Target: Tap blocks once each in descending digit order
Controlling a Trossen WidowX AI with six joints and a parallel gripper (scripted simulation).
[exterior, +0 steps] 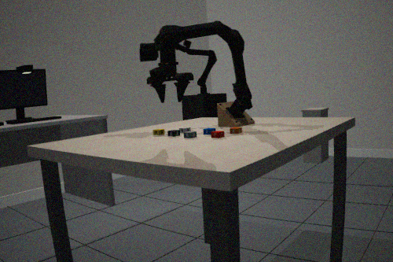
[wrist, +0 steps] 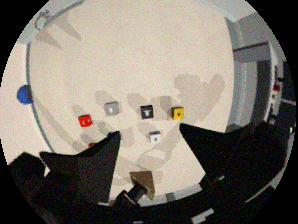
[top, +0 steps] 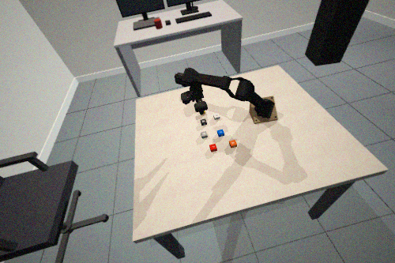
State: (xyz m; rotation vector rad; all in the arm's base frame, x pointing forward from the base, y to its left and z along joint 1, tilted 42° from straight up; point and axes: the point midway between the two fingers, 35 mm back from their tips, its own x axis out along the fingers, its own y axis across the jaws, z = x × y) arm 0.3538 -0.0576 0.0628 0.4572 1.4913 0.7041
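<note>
Now: gripper tip 1 cm past the black block, 1 cm to the left of it and 11 cm above it. From my gripper tip the other things lie so: grey block (9 cm to the left, 11 cm below); then white block (9 cm behind, 4 cm to the right, 11 cm below); then yellow block (1 cm behind, 10 cm to the right, 11 cm below).
</note>
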